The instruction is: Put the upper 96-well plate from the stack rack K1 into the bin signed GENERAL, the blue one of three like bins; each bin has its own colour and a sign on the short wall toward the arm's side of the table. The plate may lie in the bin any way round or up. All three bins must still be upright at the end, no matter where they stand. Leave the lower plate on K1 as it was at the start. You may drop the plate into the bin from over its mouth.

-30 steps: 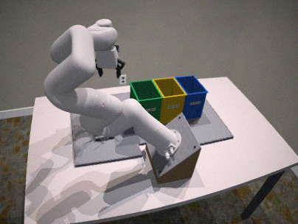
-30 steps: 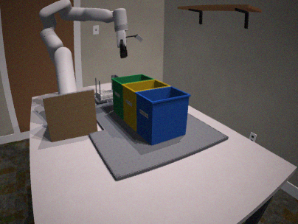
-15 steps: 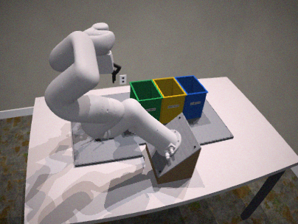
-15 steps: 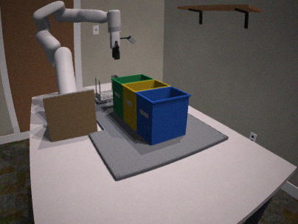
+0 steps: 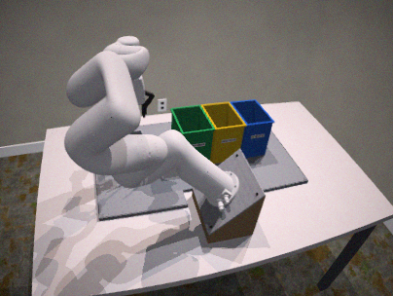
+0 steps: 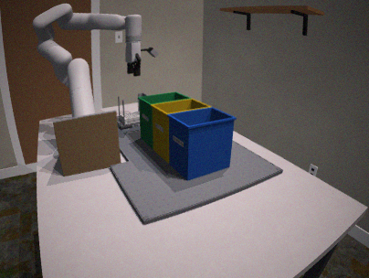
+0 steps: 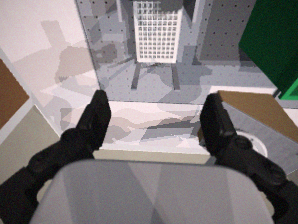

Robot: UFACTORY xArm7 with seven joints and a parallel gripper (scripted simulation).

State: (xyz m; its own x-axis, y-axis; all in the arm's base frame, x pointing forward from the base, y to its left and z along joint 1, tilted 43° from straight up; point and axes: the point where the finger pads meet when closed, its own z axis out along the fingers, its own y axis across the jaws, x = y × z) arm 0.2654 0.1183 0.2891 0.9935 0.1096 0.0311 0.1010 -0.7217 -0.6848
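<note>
My gripper is now 22 cm above the white 96-well plate. Round my hand: blue bin 50 cm to the right, 17 cm below, 10 cm ahead; then yellow bin 37 cm to the right, 17 cm below, 8 cm ahead; then green bin 24 cm to the right, 17 cm below, 7 cm ahead.
</note>
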